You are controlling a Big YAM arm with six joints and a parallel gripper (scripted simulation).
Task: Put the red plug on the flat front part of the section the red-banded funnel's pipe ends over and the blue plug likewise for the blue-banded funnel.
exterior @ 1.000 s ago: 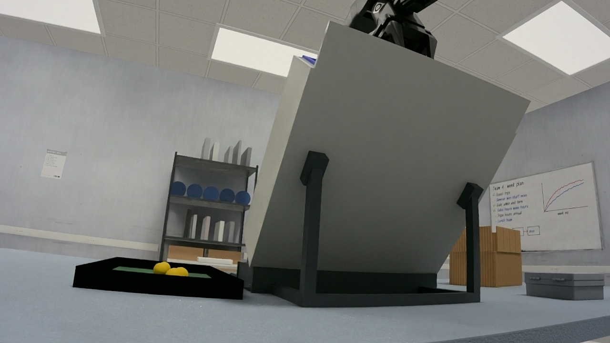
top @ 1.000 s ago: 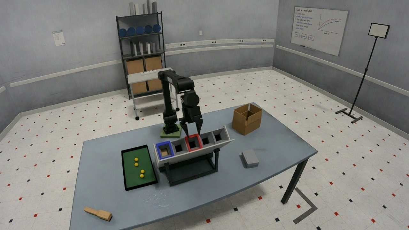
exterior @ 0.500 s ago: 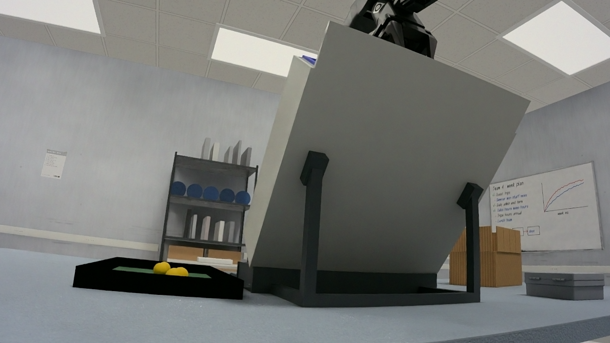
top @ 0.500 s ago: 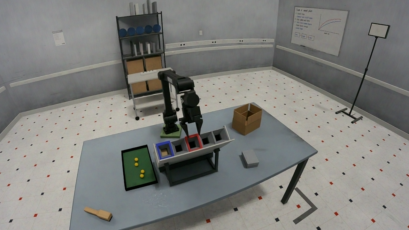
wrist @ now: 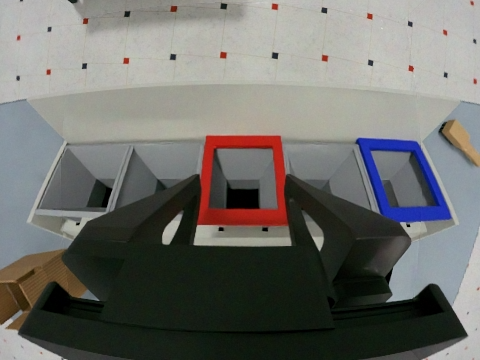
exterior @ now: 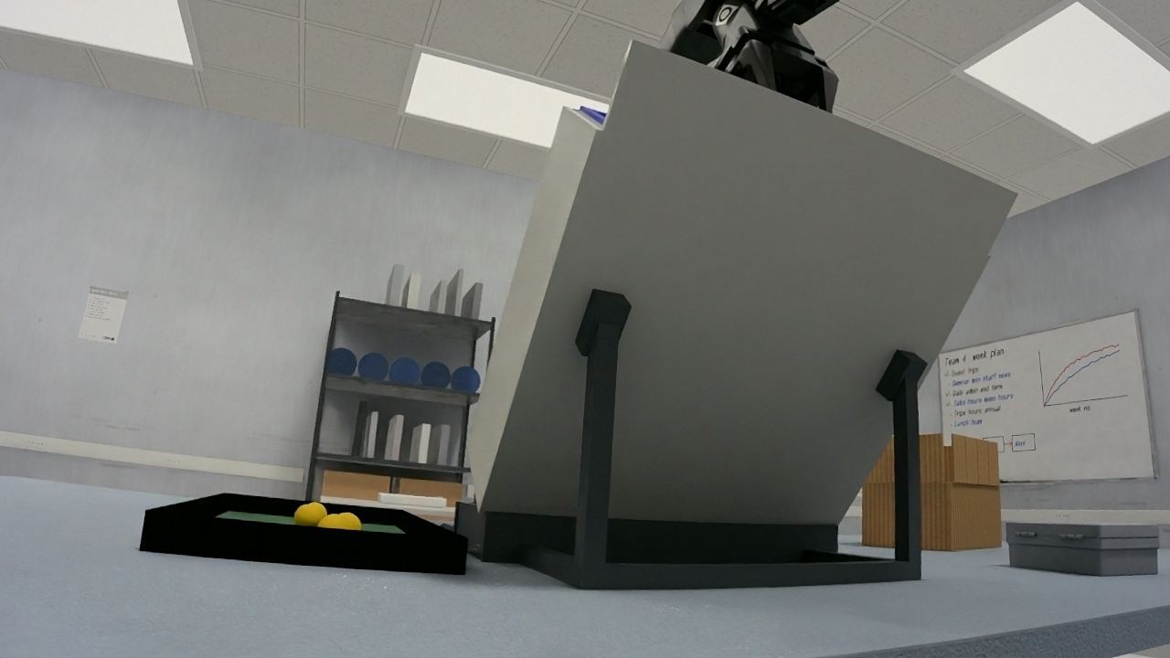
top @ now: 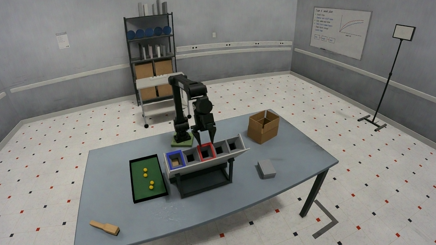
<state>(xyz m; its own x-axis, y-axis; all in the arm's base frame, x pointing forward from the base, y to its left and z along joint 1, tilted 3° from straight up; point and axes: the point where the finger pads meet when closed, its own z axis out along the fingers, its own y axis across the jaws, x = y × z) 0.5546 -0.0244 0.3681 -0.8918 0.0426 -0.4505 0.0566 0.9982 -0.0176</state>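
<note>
Now: hand 50 mm above the red band. From my hand the other things lie so: grey case: 10 mm ahead, 400 mm to the left, 350 mm below; then blue band: 10 mm behind, 150 mm to the right, 50 mm below; then cover: 150 mm behind, 10 mm to the left, 160 mm below.
</note>
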